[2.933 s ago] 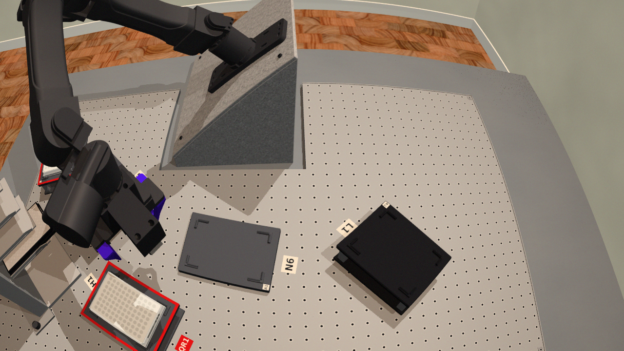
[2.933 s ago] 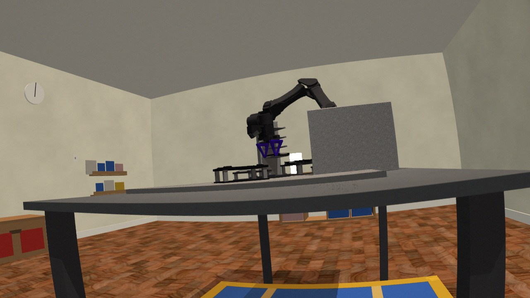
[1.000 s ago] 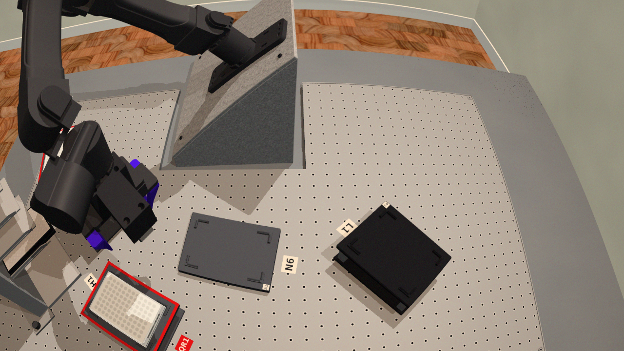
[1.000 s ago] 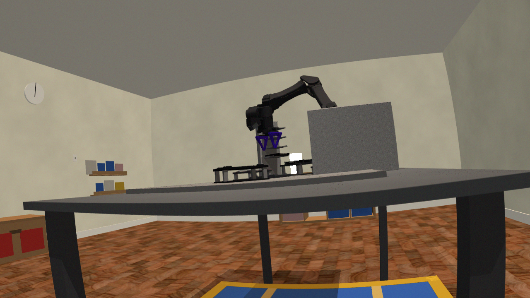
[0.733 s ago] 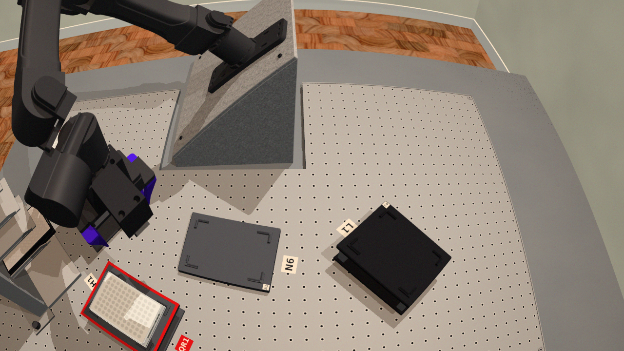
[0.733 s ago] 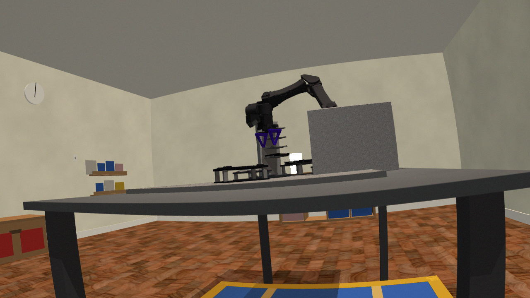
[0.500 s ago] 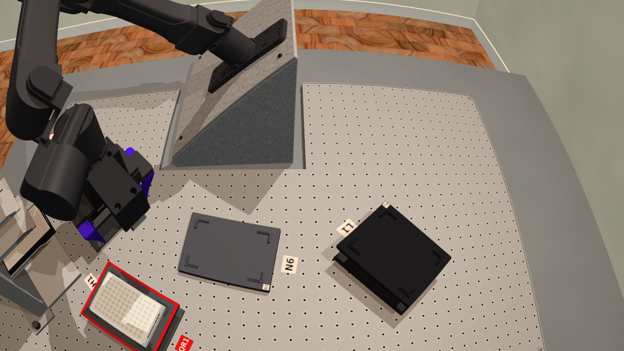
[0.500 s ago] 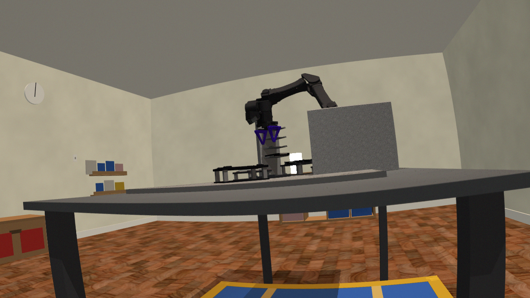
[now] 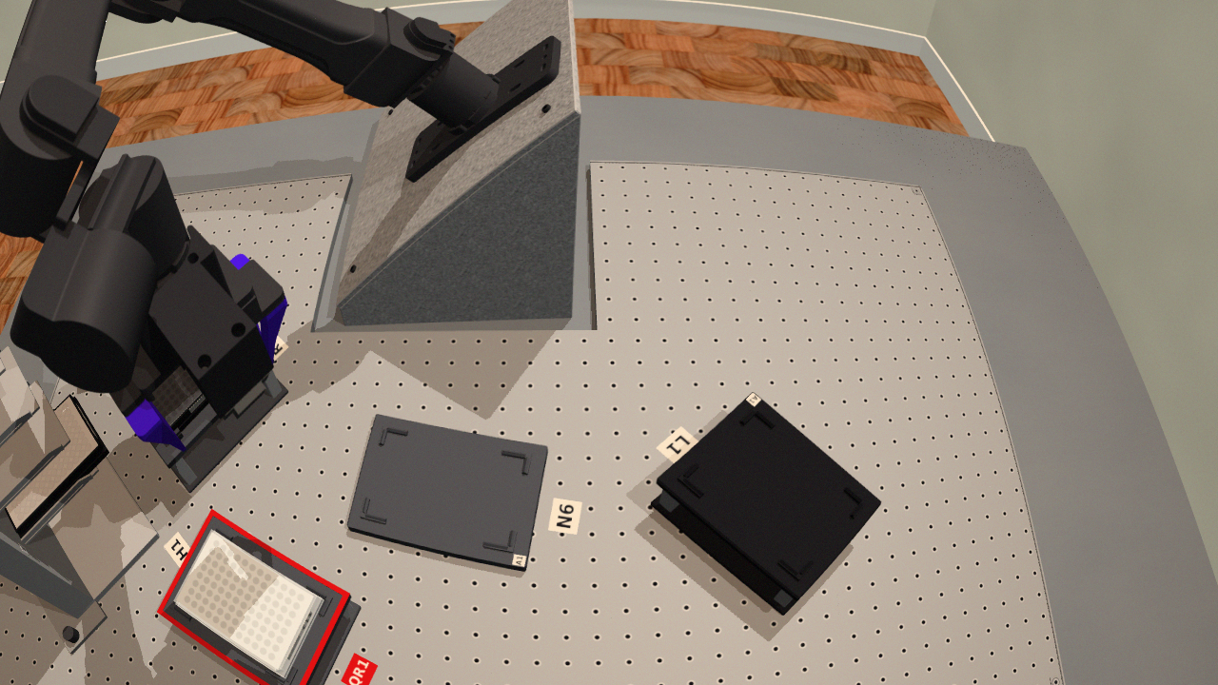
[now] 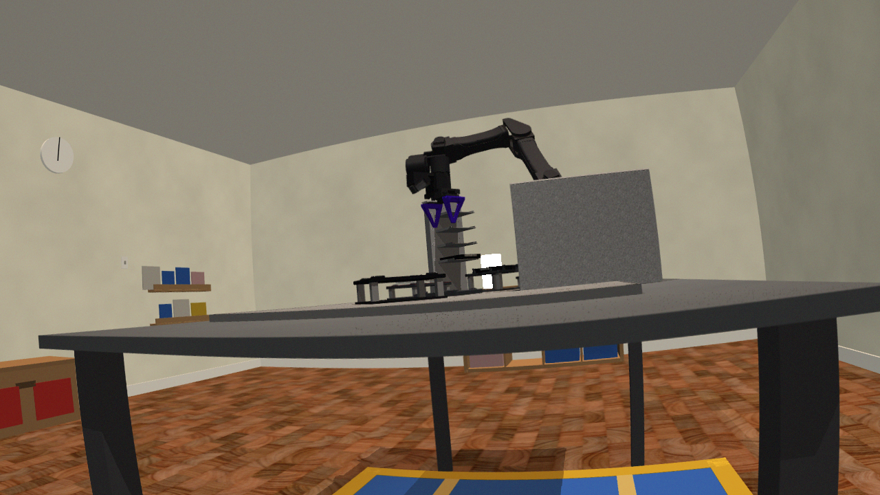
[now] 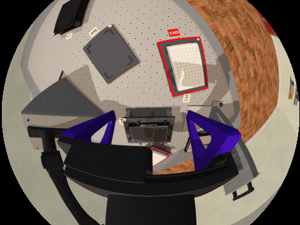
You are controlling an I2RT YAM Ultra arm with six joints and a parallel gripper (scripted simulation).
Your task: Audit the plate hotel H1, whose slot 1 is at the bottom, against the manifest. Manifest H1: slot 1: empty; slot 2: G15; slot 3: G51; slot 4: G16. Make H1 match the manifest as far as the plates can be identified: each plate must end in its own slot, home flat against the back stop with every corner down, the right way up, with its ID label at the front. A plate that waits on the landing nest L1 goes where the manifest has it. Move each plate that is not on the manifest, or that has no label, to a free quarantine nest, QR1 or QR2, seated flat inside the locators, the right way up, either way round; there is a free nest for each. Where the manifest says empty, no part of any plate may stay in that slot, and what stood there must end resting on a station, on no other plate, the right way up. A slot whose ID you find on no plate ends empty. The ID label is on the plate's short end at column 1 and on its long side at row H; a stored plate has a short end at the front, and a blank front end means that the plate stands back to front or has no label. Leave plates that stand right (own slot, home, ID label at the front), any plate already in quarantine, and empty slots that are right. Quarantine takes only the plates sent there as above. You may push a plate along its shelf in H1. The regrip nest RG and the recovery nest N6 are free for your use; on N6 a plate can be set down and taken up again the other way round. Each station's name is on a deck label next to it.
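Right now the regrip nest RG is 160 mm below my hand, 130 mm to the right of it and 110 mm behind it. Round my hand: QR1 label: 210 mm below, 140 mm ahead, 70 mm to the left; then quarantine nest QR1: 180 mm below, 100 mm ahead, 30 mm to the right; then recovery nest N6: 210 mm below, 140 mm to the left, 40 mm behind.
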